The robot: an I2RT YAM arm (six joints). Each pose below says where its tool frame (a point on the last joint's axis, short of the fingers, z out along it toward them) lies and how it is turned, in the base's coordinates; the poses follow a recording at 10 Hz.
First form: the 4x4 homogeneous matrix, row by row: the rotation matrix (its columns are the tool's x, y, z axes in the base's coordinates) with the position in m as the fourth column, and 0 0 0 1 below. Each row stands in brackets.
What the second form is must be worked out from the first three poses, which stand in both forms.
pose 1, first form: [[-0.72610 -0.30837 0.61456 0.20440], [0.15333 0.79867 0.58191 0.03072], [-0.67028 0.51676 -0.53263 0.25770], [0 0 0 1]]
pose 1, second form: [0.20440 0.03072 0.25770], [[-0.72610 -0.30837 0.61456], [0.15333 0.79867 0.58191], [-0.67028 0.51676 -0.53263]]
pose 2, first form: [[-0.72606 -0.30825 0.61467 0.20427], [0.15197 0.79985 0.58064 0.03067], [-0.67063 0.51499 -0.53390 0.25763], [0 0 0 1]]
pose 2, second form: [0.20427 0.03067 0.25763], [[-0.72606 -0.30825 0.61467], [0.15197 0.79985 0.58064], [-0.67063 0.51499 -0.53390]]
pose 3, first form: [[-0.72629 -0.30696 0.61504 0.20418], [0.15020 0.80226 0.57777 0.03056], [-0.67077 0.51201 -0.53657 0.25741], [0 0 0 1]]
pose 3, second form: [0.20418 0.03056 0.25741], [[-0.72629 -0.30696 0.61504], [0.15020 0.80226 0.57777], [-0.67077 0.51201 -0.53657]]
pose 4, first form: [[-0.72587 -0.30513 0.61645 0.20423], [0.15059 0.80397 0.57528 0.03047], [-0.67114 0.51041 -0.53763 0.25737], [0 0 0 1]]
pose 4, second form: [0.20423 0.03047 0.25737], [[-0.72587 -0.30513 0.61645], [0.15059 0.80397 0.57528], [-0.67114 0.51041 -0.53763]]
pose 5, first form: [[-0.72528 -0.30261 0.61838 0.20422], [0.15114 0.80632 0.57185 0.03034], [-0.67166 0.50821 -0.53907 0.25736], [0 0 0 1]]
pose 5, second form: [0.20422 0.03034 0.25736], [[-0.72528 -0.30261 0.61838], [0.15114 0.80632 0.57185], [-0.67166 0.50821 -0.53907]]
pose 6, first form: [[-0.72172 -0.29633 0.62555 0.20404], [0.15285 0.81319 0.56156 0.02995], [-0.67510 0.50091 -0.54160 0.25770], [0 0 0 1]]
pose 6, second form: [0.20404 0.02995 0.25770], [[-0.72172 -0.29633 0.62555], [0.15285 0.81319 0.56156], [-0.67510 0.50091 -0.54160]]
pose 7, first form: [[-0.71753 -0.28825 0.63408 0.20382], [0.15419 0.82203 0.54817 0.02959], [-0.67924 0.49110 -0.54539 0.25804], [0 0 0 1]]
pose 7, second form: [0.20382 0.02959 0.25804], [[-0.71753 -0.28825 0.63408], [0.15419 0.82203 0.54817], [-0.67924 0.49110 -0.54539]]
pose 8, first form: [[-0.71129 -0.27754 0.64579 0.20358], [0.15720 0.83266 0.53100 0.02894], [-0.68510 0.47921 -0.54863 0.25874], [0 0 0 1]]
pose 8, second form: [0.20358 0.02894 0.25874], [[-0.71129 -0.27754 0.64579], [0.15720 0.83266 0.53100], [-0.68510 0.47921 -0.54863]]
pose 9, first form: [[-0.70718 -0.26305 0.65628 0.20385], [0.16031 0.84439 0.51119 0.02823], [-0.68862 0.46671 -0.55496 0.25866], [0 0 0 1]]
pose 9, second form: [0.20385 0.02823 0.25866], [[-0.70718 -0.26305 0.65628], [0.16031 0.84439 0.51119], [-0.68862 0.46671 -0.55496]]
